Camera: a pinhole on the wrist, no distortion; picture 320 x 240 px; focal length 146.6 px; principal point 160.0 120.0 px. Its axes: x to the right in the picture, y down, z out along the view. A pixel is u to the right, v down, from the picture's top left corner.
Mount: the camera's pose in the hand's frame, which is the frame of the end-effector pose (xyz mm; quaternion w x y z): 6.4 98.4 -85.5 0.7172 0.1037 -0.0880 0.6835
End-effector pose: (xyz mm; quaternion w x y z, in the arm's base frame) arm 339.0 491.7 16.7 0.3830 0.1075 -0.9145 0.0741
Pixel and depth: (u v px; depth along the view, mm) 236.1 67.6 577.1
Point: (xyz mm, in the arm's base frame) -251.7 554.7 -204.7
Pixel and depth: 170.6 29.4 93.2
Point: 271.5 556.2 56.6
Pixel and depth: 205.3 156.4 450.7
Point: 105.7 531.8 -325.6
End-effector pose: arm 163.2 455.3 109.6 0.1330 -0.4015 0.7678 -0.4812
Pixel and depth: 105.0 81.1 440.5
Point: 347.0 141.2 141.6
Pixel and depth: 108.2 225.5 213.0
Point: 331.0 494.0 51.5
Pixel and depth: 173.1 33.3 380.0
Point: 168.1 102.8 -5.0
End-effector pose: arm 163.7 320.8 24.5 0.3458 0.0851 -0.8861 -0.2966
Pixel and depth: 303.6 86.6 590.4
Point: -363.9 949.9 40.6
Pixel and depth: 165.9 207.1 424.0
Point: 119.8 571.2 -297.9
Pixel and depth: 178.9 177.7 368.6
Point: 73.9 542.4 -186.3
